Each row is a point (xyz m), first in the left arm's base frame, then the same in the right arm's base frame.
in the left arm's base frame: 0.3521 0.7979 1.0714
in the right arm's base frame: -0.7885 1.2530 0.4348
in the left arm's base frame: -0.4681 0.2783 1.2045
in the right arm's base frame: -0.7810 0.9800 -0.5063
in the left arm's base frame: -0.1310 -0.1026 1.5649
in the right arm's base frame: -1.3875 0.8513 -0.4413
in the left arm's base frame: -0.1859 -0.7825 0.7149
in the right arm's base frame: -1.0584 -0.1876 -0.4403
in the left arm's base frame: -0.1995 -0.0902 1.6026
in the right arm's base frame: -1.3795 0.8891 -0.5104
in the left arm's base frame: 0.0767 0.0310 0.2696
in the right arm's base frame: -0.4409 0.1905 0.1959
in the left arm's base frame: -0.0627 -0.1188 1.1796
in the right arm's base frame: -1.1363 0.6089 -0.2639
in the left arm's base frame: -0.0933 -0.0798 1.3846
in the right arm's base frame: -1.2576 0.7620 -0.3434
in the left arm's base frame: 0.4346 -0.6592 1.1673
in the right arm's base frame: -1.6119 0.1211 0.0106
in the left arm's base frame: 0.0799 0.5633 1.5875
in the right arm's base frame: -1.1710 1.3857 -0.0464
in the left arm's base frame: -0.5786 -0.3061 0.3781
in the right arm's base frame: -0.3983 0.0368 -0.5317
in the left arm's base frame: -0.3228 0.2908 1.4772
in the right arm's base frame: -1.0439 1.1357 -0.4586
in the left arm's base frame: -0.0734 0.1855 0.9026
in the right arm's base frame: -0.7742 0.6957 -0.0884
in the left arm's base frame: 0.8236 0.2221 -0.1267
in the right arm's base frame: -0.3795 0.0512 1.0493
